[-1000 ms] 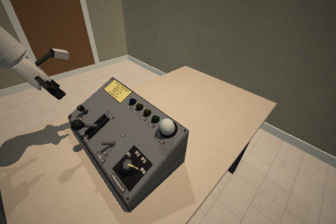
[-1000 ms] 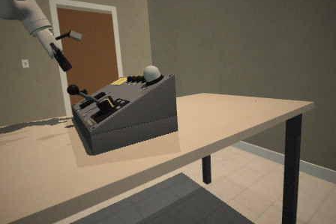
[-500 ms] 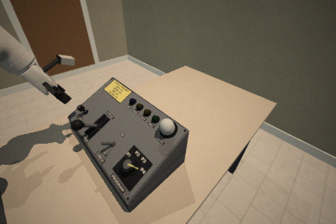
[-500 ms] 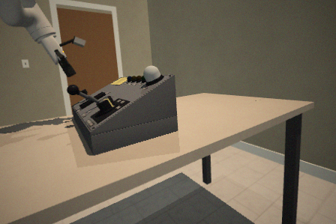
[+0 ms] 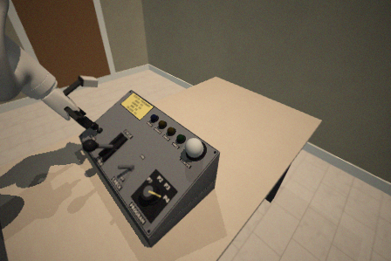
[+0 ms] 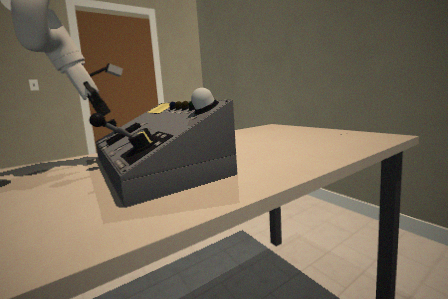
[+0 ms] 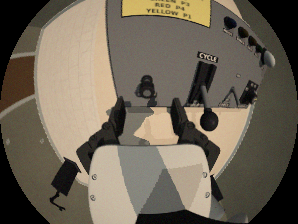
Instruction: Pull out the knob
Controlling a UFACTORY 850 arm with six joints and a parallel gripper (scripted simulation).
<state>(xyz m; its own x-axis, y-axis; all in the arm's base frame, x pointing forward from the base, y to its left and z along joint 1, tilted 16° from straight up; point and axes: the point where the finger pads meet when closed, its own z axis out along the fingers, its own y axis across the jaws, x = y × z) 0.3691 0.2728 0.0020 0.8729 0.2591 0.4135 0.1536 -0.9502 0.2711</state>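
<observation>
My gripper is now 3 cm short of the mode knob, 1 cm to the right of it and 5 cm above it. The rest, counted from my hand: toggle (6 cm ahead, 23 cm to the right, 6 cm below); then black ball lever (2 cm ahead, 12 cm to the right, 5 cm below); then grey sloped console (9 cm ahead, 17 cm to the right, 8 cm below).
</observation>
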